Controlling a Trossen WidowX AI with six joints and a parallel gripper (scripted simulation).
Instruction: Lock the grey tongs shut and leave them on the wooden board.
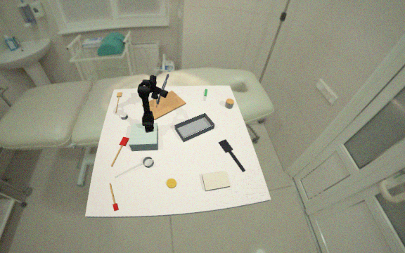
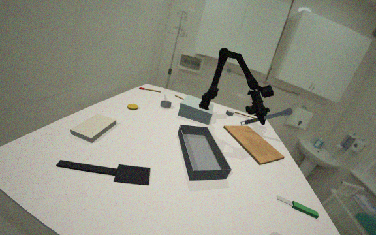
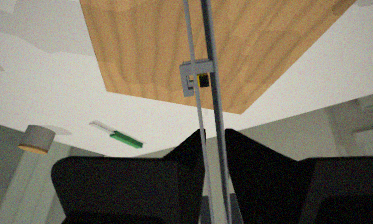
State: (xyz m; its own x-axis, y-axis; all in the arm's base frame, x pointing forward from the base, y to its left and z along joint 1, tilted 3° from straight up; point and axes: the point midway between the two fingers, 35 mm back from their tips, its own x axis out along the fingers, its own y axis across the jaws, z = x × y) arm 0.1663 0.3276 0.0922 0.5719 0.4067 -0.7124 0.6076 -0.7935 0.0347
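The yellow slider lies 40 mm to the right of my gripper tip and 40 mm behind it. Also, from my gripper tip: wooden board: 130 mm below, 10 mm to the right; then green-handled knife: 430 mm ahead, 130 mm below, 10 mm to the left; then roasting tin: 370 mm to the right, 190 mm ahead, 110 mm below.
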